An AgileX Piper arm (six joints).
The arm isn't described. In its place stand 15 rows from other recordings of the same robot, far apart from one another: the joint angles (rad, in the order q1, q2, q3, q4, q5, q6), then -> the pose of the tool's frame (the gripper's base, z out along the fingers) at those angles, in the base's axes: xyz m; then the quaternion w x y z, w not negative.
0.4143, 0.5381, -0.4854, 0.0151, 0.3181, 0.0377 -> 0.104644, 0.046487, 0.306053, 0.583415, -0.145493, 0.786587, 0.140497
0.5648, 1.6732, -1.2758, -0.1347, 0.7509, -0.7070 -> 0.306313, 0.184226, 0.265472, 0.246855, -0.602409, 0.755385, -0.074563
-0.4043, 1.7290, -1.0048, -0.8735, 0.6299, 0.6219 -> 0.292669, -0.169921, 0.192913, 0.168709, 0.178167, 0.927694, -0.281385
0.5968, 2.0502, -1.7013, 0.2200, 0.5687, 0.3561 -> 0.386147, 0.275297, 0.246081, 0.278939, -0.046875, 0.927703, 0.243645
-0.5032, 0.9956, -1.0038, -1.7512, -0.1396, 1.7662 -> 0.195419, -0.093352, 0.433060, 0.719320, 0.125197, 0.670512, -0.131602
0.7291, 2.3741, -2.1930, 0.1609, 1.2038, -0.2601 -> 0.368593, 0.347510, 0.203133, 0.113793, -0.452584, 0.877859, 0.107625
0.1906, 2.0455, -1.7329, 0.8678, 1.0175, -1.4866 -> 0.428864, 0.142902, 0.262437, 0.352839, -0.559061, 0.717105, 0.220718
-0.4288, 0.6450, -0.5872, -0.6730, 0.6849, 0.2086 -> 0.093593, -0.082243, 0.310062, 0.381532, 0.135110, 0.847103, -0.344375
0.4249, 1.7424, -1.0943, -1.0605, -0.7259, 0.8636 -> 0.327782, 0.206165, 0.268670, 0.569254, -0.367318, 0.653242, 0.338087
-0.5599, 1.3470, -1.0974, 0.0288, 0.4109, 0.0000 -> 0.256814, -0.159738, 0.338738, 0.462799, 0.251120, 0.841462, -0.121229
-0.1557, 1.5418, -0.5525, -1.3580, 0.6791, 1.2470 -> 0.226010, -0.092028, 0.160243, 0.199930, 0.127225, 0.911157, -0.337097
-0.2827, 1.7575, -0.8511, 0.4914, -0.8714, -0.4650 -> 0.338942, -0.132673, 0.224262, 0.649625, 0.181011, 0.687065, -0.270489
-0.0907, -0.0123, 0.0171, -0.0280, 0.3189, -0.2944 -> 0.053407, -0.005659, 0.179379, 0.605021, -0.087554, 0.780655, -0.129852
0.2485, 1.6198, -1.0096, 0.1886, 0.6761, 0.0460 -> 0.301894, 0.087618, 0.213062, 0.171483, -0.037915, 0.979598, 0.097695
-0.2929, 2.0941, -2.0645, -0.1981, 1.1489, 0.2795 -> 0.440989, -0.150057, 0.305578, 0.235639, 0.255706, 0.932374, -0.098833
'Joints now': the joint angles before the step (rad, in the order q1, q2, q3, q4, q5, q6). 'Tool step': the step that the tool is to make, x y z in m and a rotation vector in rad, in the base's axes. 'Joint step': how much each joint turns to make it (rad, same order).
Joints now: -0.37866 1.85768 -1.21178 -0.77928 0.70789 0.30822
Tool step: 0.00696 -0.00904 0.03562 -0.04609 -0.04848 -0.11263
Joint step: -0.00001 -0.01087 -0.12325 0.00187 0.12917 0.04095
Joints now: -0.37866 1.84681 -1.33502 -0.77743 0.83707 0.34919
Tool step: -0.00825 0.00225 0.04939 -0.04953 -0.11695 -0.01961
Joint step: 0.00000 -0.09546 -0.04694 0.00153 0.02456 0.00399
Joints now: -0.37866 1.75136 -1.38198 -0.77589 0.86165 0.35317
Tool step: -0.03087 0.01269 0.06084 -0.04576 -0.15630 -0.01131
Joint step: -0.00001 -0.17075 -0.00001 0.01729 0.01181 -0.00020
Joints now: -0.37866 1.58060 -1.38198 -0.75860 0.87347 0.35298
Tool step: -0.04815 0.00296 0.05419 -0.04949 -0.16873 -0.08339
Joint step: -0.04669 -0.16903 0.00001 -0.00327 0.02089 0.03894
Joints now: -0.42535 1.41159 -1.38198 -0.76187 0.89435 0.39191
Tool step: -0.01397 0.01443 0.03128 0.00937 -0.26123 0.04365
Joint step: -0.00249 -0.09259 -0.00001 0.05712 -0.12772 0.09420
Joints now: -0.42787 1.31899 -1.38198 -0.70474 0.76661 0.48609
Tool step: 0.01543 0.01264 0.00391 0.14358 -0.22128 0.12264
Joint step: 0.00194 -0.00087 0.00000 0.22983 -0.16470 0.01108
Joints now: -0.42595 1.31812 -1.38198 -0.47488 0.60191 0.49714
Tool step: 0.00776 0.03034 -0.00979 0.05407 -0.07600 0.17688
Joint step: 0.06652 -0.04105 0.08538 0.18869 -0.12407 -0.11169
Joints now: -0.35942 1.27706 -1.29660 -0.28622 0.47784 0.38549
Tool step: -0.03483 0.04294 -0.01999 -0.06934 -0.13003 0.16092
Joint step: 0.09565 -0.19771 0.27231 -0.02164 -0.22952 0.00001
